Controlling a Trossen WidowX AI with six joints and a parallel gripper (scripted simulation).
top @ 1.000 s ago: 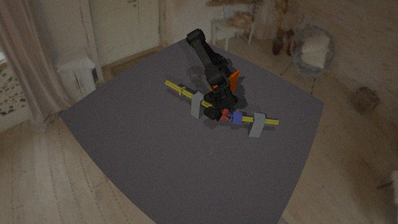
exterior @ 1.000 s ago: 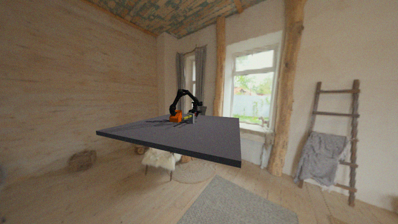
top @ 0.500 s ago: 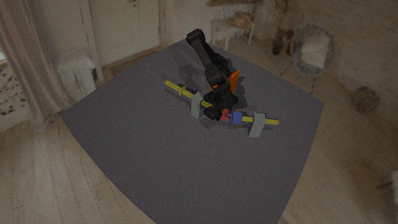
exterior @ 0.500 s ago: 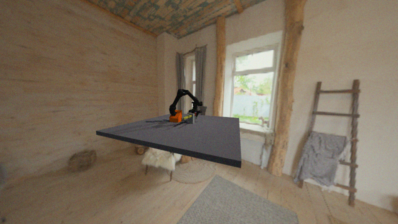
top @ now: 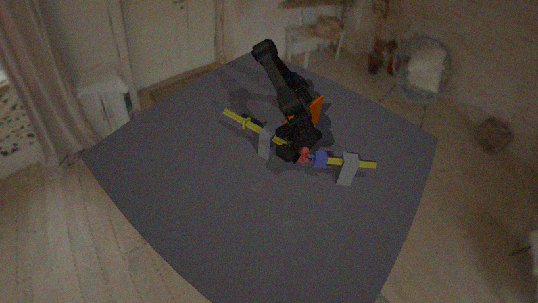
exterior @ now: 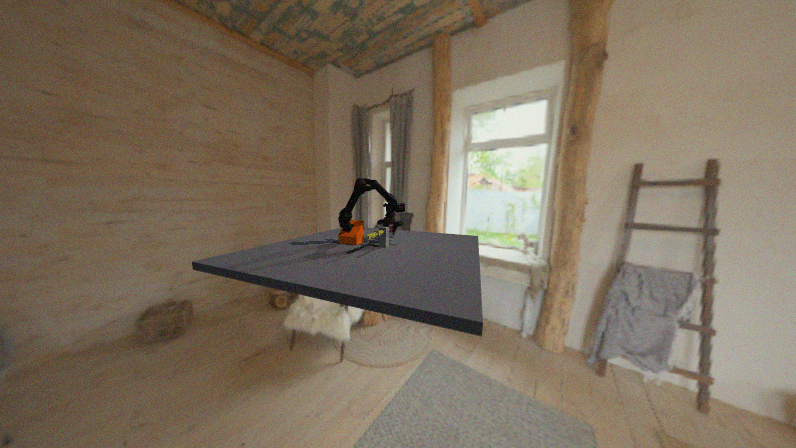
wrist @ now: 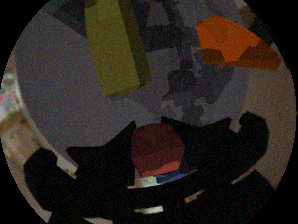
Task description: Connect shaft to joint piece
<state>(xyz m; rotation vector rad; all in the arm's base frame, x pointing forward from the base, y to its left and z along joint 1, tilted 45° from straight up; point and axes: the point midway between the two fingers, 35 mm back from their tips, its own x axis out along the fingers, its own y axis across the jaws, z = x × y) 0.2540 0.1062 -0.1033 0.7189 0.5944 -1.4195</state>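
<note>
The red joint piece is 1 cm to the left of my gripper tip and 4 cm above it.
</note>
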